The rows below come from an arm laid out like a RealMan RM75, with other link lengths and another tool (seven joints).
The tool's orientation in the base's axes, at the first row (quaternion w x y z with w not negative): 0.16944, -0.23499, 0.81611, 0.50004
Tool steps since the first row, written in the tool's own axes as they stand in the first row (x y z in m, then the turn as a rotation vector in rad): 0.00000, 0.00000, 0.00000, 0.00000, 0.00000, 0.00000; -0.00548, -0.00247, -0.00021, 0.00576, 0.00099, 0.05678; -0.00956, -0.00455, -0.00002, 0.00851, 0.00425, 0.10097; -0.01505, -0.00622, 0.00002, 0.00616, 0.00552, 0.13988; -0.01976, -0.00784, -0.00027, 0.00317, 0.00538, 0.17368; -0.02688, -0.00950, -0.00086, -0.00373, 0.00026, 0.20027; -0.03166, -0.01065, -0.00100, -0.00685, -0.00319, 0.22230; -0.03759, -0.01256, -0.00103, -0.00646, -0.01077, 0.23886; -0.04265, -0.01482, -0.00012, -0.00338, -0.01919, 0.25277; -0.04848, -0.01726, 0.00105, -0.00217, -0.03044, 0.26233
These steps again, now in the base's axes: 0.00000, 0.00000, 0.00000, 0.00000, 0.00000, 0.00000; 0.00592, 0.00002, 0.00108, -0.00298, 0.05002, -0.02734; 0.01047, 0.00026, 0.00155, -0.00524, 0.09028, -0.04590; 0.01596, 0.00082, 0.00311, -0.00237, 0.12614, -0.06098; 0.02077, 0.00094, 0.00445, 0.00160, 0.15700, -0.07451; 0.02759, 0.00128, 0.00713, 0.01128, 0.18030, -0.08652; 0.03219, 0.00173, 0.00879, 0.01670, 0.19936, -0.09721; 0.03818, 0.00223, 0.01043, 0.02126, 0.21116, -0.11032; 0.04368, 0.00325, 0.01096, 0.02393, 0.21968, -0.12426; 0.04993, 0.00460, 0.01162, 0.02954, 0.22360, -0.13739
